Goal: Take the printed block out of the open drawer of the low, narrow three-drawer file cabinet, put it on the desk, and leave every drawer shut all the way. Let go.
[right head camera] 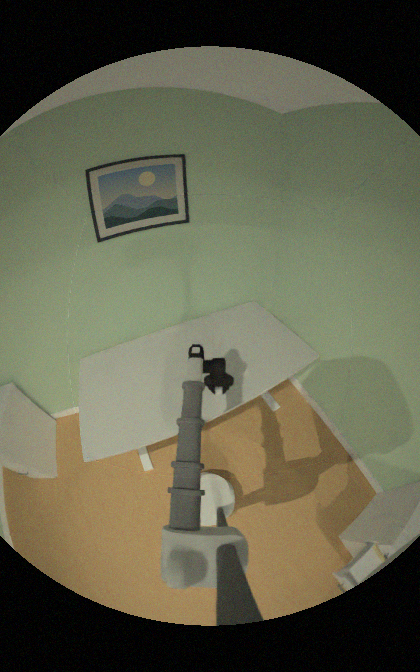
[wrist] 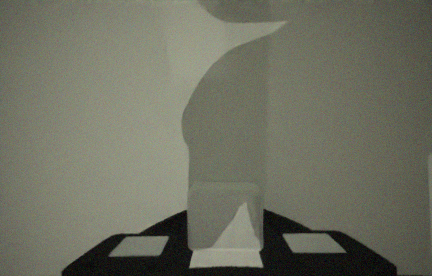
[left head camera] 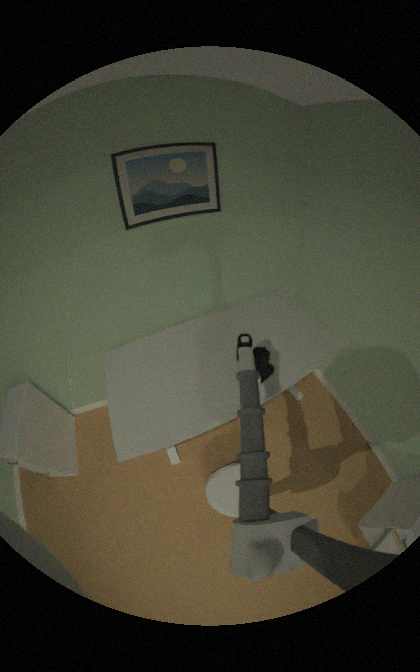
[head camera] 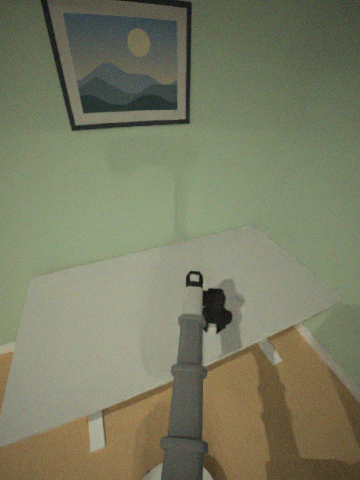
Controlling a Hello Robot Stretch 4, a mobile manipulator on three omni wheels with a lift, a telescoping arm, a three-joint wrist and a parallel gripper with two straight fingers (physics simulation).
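The printed block (wrist: 220, 220) is a light grey, round-edged block between my fingers in the wrist view; a pale bit of it (right head camera: 219, 390) shows in the right head view. My gripper (head camera: 213, 329) (left head camera: 262, 379) (right head camera: 219, 388) (wrist: 225, 227) is black, points down and is shut on the block. It is over the right part of the pale desk (head camera: 95, 340) (left head camera: 165, 390) (right head camera: 125, 400), inside its front edge. Whether the block touches the desk top cannot be told. A low grey cabinet (left head camera: 395, 502) (right head camera: 375, 520) stands at the lower right, with a drawer (right head camera: 367, 565) pulled out.
Another pale grey cabinet (left head camera: 47, 430) (right head camera: 30, 435) stands left of the desk. A round white object (left head camera: 223, 490) (right head camera: 217, 497) is on the floor below the arm. Green walls meet behind and right of the desk, and a framed picture (head camera: 125, 90) hangs above it.
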